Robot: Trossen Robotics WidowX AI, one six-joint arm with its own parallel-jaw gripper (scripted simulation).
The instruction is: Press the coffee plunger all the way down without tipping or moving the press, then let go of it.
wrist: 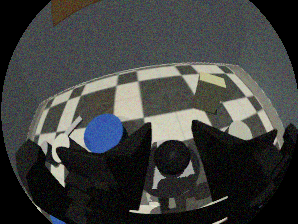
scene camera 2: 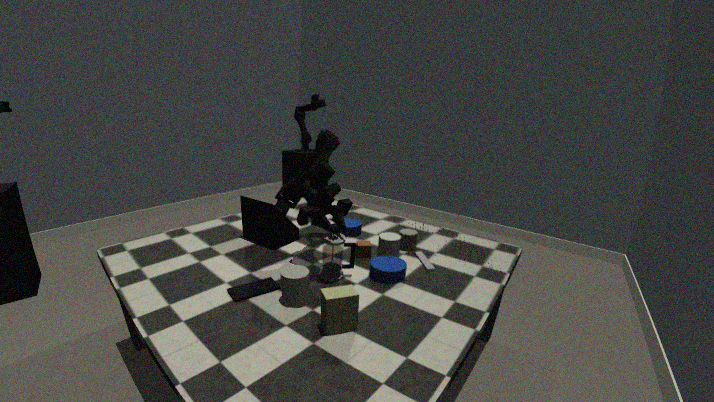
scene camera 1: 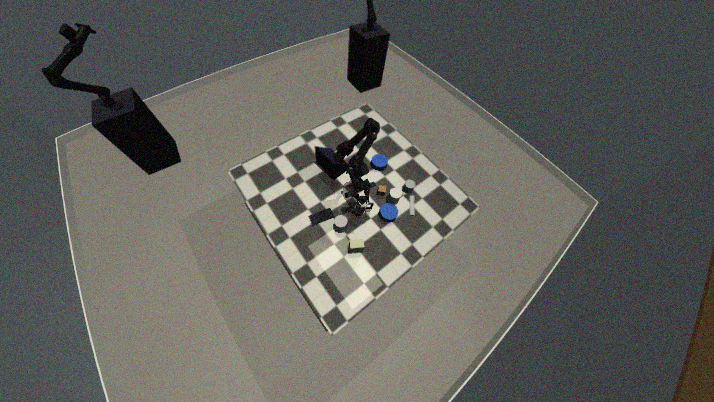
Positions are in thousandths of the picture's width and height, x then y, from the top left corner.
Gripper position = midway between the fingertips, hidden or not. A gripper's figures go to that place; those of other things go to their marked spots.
Labels:
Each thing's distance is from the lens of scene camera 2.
my gripper (scene camera 2: 477,576): 0.93 m
glass coffee press (scene camera 2: 467,611): 0.94 m

